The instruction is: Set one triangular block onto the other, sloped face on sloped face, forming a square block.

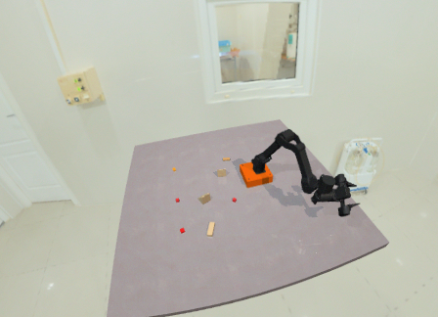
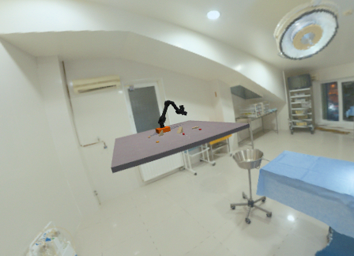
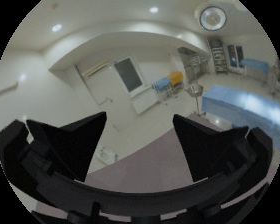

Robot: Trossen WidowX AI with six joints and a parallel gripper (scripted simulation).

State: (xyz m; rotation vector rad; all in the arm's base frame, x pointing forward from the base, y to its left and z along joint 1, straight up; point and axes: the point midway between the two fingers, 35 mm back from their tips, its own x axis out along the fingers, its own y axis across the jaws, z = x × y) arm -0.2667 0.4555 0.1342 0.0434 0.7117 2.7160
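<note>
The light wooden triangular block lies 660 mm ahead of my gripper tip, 380 mm to the right of it and 170 mm below it. Also, from my gripper tip: tiny wooden bit (700 mm to the right, 440 mm ahead, 180 mm below); then tiny orange piece (800 mm ahead, 720 mm to the right, 180 mm below).
</note>
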